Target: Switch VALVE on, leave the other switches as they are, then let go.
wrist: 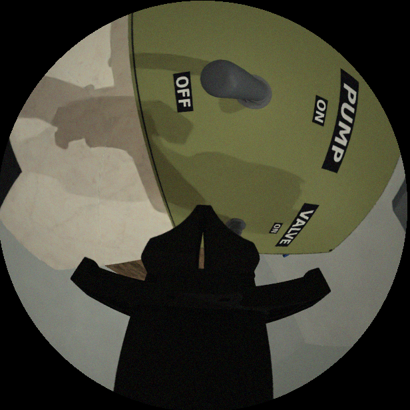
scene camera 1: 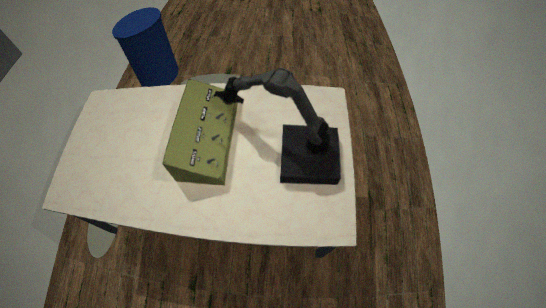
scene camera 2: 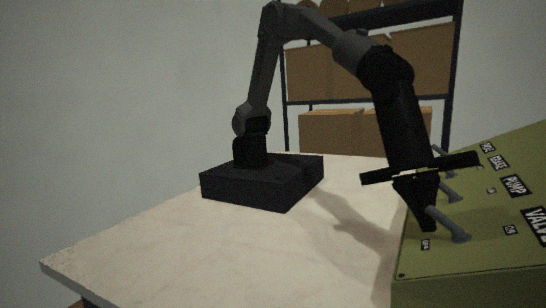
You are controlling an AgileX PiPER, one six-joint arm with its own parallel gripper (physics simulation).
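Observation:
The green switch panel [scene camera 1: 180, 140] [scene camera 2: 470, 287] [wrist: 295, 45] carries several grey levers. The VALVE lever [scene camera 2: 445, 222] [wrist: 236, 224] leans toward its OFF label [scene camera 2: 425, 244]; its ON label [scene camera 2: 509, 230] [wrist: 276, 228] is on the other side. In the wrist view a finger hides part of this lever, and in scene camera 1 the gripper covers it. My gripper [scene camera 1: 228, 97] [scene camera 2: 429, 230] [wrist: 203, 214] is shut with nothing between its fingertips. Its tips are low over the panel's near edge, right beside the VALVE lever on its OFF side; contact cannot be told.
The PUMP lever [scene camera 1: 220, 117] [scene camera 2: 450, 192] [wrist: 227, 80] is beside the VALVE lever and leans toward OFF. Two more levers [scene camera 1: 217, 138] [scene camera 1: 213, 161] follow along the row. A blue cylinder [scene camera 1: 150, 52] stands beyond the table [scene camera 1: 115, 190] [scene camera 2: 240, 255]. A shelf rack [scene camera 2: 452, 65] with boxes stands behind.

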